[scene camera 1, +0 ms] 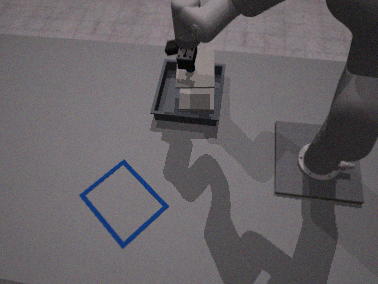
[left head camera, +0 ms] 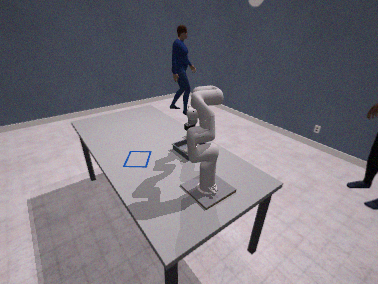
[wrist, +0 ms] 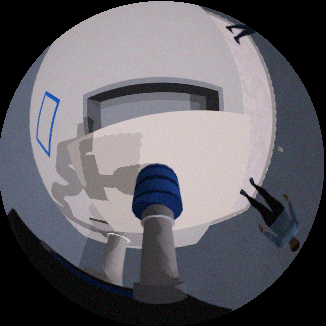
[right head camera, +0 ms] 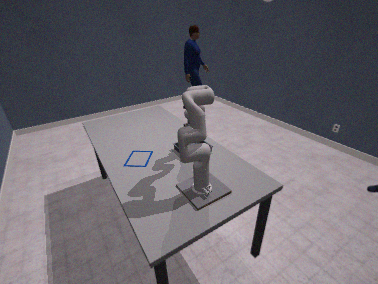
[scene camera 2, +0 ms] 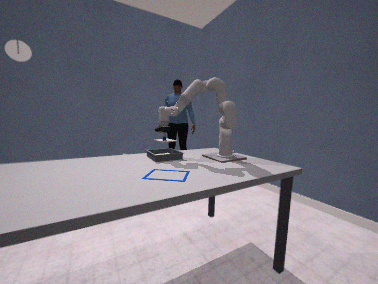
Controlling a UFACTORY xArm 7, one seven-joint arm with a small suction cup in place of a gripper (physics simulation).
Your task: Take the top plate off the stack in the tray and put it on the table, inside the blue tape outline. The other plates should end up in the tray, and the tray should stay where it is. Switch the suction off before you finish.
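Places are measured from the arm's base along level axes (x left, y back, z up), in millimetres.
Pixels of known places: end effector, tool point: [scene camera 1: 190, 71] [wrist: 157, 175]; arm's base, origin of the base link: [scene camera 1: 318, 162] [left head camera: 206, 187] [wrist: 118, 236] [right head camera: 201, 188] [scene camera 2: 224, 155].
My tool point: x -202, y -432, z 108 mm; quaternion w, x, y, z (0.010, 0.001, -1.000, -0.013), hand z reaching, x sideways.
For each thing: its top centre in the pictures, then the offset to it from my tool point. Level surfaces: height alone.
- pale top plate, middle of its top: [wrist: 168, 198] [scene camera 1: 195, 66] [scene camera 2: 165, 139] dx -9, dy +14, dz +13 mm
- dark grey tray, middle of its top: [wrist: 153, 147] [scene camera 1: 189, 87] [scene camera 2: 164, 151] [right head camera: 192, 144] [left head camera: 191, 144] dx +5, dy -5, dz -75 mm
- pale plate, middle of its top: [scene camera 1: 197, 90] dx -12, dy +17, dz -110 mm
- table, its level: dz -125 mm
My suction cup [scene camera 1: 190, 69] [scene camera 2: 164, 138] [wrist: 157, 185] is shut on the pale top plate [scene camera 1: 204, 75] [scene camera 2: 172, 140] [wrist: 205, 150], which hangs roughly level above the dark grey tray [left head camera: 178, 150] [scene camera 1: 186, 119] [scene camera 2: 167, 157]. In scene camera 1, part of a pale plate [scene camera 1: 187, 102] shows lower down in the tray, below the held one; how many plates lie there is hidden. The blue tape outline [left head camera: 135, 166] [right head camera: 135, 166] [scene camera 1: 145, 183] [scene camera 2: 164, 180] lies flat on the table, apart from the tray.
The arm's base stands on a grey base plate [left head camera: 210, 199] [scene camera 1: 290, 165] to the right of the tray in scene camera 1. A person in blue [left head camera: 180, 57] [right head camera: 192, 57] and another in light blue [scene camera 2: 173, 102] [wrist: 282, 225] stand beyond the table [scene camera 1: 45, 150].
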